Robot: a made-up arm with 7 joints.
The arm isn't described. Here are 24 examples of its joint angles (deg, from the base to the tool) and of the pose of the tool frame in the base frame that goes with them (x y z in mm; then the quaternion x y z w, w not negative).
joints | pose
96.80 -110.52 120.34 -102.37 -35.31 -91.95 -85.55 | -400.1 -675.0 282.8 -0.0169 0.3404 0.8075 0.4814
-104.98 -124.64 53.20 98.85 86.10 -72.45 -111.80 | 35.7 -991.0 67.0 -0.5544 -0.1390 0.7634 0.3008
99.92 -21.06 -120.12 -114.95 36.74 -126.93 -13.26 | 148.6 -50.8 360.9 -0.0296 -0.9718 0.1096 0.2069
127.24 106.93 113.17 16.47 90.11 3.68 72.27 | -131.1 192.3 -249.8 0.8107 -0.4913 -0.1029 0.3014
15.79 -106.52 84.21 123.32 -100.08 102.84 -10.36 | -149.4 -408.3 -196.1 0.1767 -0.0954 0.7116 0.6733
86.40 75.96 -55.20 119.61 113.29 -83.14 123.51 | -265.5 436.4 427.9 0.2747 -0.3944 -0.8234 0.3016
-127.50 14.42 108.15 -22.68 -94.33 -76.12 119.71 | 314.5 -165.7 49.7 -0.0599 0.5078 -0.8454 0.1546
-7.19 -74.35 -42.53 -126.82 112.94 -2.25 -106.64 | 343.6 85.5 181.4 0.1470 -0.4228 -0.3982 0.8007
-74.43 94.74 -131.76 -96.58 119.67 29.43 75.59 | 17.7 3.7 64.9 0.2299 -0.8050 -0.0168 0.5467
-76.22 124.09 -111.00 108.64 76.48 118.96 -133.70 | -199.1 49.6 72.7 0.1635 -0.4156 0.8023 0.3961
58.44 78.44 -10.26 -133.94 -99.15 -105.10 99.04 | 85.1 239.5 27.4 -0.3606 0.2882 -0.7255 0.5103
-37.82 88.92 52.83 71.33 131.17 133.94 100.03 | 420.6 432.8 264.9 0.1452 0.6692 0.5403 0.4891
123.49 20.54 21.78 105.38 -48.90 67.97 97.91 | 22.8 74.2 214.7 0.3025 0.9163 -0.1763 0.1943
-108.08 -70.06 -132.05 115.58 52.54 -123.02 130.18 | -127.3 -477.4 353.7 -0.0404 0.0516 0.6133 0.7872
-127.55 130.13 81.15 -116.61 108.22 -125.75 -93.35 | 50.9 55.2 889.7 0.0235 0.8767 0.4789 0.0398
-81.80 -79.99 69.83 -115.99 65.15 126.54 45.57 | 169.4 -285.7 -87.0 0.5844 0.7182 0.2071 0.3158
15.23 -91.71 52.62 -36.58 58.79 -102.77 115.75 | -447.3 -319.9 -136.5 0.9167 -0.3413 -0.1962 0.0683
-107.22 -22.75 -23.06 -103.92 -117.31 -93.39 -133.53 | -213.3 -379.6 -70.1 0.6013 -0.3647 0.5769 0.4154
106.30 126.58 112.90 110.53 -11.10 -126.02 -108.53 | 223.9 269.6 -60.6 -0.2662 -0.8458 -0.3735 0.2724
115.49 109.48 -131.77 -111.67 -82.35 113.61 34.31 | -129.2 86.8 38.6 -0.5478 -0.7963 -0.0573 0.2501
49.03 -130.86 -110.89 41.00 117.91 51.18 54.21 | 100.5 -343.2 -319.4 -0.1627 0.8185 0.4629 0.2989
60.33 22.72 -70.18 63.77 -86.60 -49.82 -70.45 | -151.3 -52.1 -229.8 -0.2182 -0.4574 0.8460 0.1656
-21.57 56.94 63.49 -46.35 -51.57 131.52 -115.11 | -258.6 204.3 293.6 0.1843 0.3080 0.6540 0.6660
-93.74 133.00 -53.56 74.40 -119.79 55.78 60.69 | 138.1 119.0 510.4 0.0553 0.0711 -0.6862 0.7218
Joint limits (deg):
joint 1: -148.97..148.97
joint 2: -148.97..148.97
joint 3: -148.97..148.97
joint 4: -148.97..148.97
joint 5: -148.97..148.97
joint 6: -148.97..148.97
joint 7: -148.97..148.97
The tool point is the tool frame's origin. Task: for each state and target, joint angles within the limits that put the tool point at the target. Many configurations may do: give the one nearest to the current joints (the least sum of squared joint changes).
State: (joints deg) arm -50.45 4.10 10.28 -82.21 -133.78 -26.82 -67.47
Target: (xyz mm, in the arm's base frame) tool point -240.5 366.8 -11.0
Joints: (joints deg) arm -54.58 36.09 -7.76 -96.25 -134.36 -1.27 -58.08
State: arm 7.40 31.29 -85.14 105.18 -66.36 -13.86 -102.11
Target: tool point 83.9 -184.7 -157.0
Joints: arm 30.17 29.90 -86.69 96.09 -74.67 -1.23 -88.84
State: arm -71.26 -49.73 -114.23 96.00 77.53 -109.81 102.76
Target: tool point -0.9 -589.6 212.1
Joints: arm -73.54 -60.32 -123.31 97.69 70.09 -108.86 107.35
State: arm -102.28 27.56 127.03 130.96 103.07 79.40 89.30
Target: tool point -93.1 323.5 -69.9
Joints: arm -92.53 25.48 141.85 127.20 92.93 81.01 93.96
